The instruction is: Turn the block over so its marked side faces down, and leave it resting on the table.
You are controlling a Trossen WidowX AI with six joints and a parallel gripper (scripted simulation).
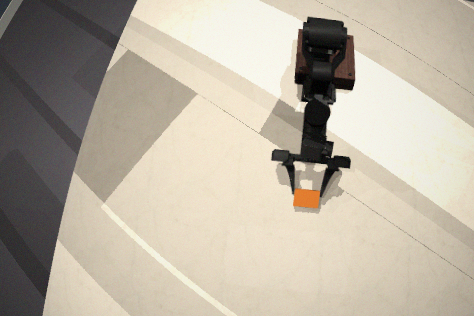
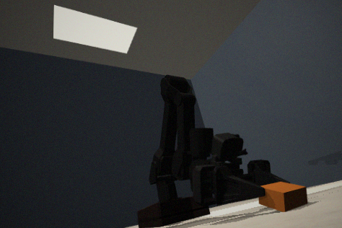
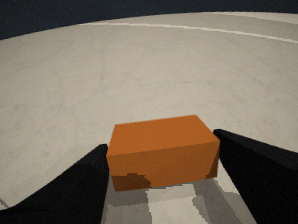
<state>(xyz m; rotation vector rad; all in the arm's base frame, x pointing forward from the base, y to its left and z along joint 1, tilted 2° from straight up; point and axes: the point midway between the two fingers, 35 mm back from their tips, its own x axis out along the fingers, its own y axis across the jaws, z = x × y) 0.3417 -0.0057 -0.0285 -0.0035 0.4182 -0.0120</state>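
My gripper tip is 10 mm above the orange block.
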